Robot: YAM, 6 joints.
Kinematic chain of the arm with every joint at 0, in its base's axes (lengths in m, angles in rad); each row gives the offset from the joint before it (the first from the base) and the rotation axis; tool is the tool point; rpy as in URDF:
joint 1: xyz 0 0 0.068 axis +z
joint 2: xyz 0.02 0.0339 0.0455 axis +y
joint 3: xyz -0.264 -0.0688 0 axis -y
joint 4: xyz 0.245 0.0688 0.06 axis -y
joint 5: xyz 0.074 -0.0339 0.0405 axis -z
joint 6: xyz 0.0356 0 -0.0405 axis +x
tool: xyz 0 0 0 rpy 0 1.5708 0
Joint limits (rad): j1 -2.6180..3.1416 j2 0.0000..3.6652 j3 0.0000..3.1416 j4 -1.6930..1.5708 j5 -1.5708..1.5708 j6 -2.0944..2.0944
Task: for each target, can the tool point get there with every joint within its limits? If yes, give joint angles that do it. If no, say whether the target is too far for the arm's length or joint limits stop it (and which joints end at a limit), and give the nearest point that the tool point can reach.
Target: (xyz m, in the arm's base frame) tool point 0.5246 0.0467 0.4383
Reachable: yes | joints 0.0342 2.6396 2.8860 0.7520 -0.9399 -0.5744
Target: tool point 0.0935 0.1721 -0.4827
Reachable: no: joint limits stop it (at a limit: joint 2) | nearest point 0.0992 0.1826 -0.3780 | short by 0.105 m
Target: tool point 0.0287 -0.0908 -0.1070
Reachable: yes | joints -1.6091 3.0153 0.3441 1.0880 -1.1286 -1.7255
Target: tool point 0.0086 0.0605 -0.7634
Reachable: no: too far | nearest point 0.0226 0.1587 -0.3694 | short by 0.406 m
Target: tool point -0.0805 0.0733 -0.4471
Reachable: no: joint limits stop it (at a limit: joint 2) | nearest point -0.1009 0.0919 -0.3625 | short by 0.089 m
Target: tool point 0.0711 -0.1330 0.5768
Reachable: yes | joints -1.1511 1.1902 2.0222 -0.8626 -0.3067 0.6320
